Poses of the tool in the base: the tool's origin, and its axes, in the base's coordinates. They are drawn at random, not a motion.
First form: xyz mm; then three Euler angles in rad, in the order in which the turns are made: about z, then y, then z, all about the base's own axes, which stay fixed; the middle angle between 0 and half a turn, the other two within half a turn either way.
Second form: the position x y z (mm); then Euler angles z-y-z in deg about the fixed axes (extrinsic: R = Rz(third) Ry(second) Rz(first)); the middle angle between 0 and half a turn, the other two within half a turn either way. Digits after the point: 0 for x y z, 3 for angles.
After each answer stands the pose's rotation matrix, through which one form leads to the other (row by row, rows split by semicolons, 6 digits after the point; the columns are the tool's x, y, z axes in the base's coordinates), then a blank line. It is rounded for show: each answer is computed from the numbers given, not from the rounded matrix.
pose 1, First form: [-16, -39, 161, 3.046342, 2.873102, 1.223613]
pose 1, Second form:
[-16, -39, 161, 174.543, 164.617, 70.108]
0.237141 0.967273 0.090260; 0.934895 -0.252480 0.249449; 0.264074 0.025230 -0.964172

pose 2, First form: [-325, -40, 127, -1.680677, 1.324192, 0.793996]
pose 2, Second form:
[-325, -40, 127, -96.296, 75.871, 45.493]
0.690094 0.248296 0.679794; -0.715864 0.096170 0.691585; 0.106342 -0.963899 0.244112

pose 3, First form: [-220, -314, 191, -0.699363, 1.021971, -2.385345]
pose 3, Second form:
[-220, -314, 191, -40.071, 58.555, -136.670]
-0.732125 0.280829 -0.620586; 0.194316 -0.787099 -0.585420; -0.652866 -0.549191 0.521685

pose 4, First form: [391, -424, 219, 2.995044, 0.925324, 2.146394]
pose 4, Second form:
[391, -424, 219, 171.603, 53.017, 122.979]
0.201454 0.877692 -0.434824; -0.578719 0.464811 0.670100; 0.790253 0.116647 0.601576

